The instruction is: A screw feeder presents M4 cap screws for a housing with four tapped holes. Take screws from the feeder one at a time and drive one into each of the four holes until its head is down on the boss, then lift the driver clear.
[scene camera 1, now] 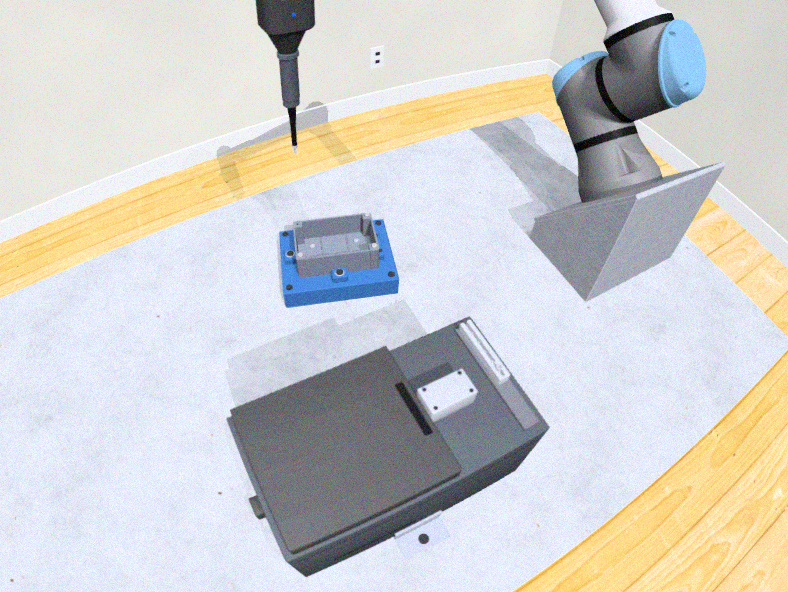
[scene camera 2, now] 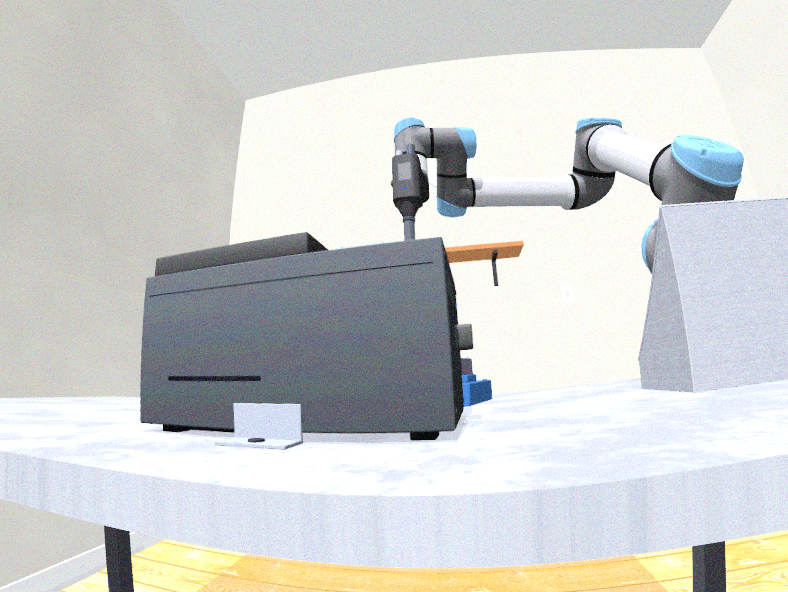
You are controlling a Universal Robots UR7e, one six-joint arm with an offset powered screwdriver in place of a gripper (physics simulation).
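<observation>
A pale screw rail (scene camera 1: pixel 473 337) is visible.
</observation>
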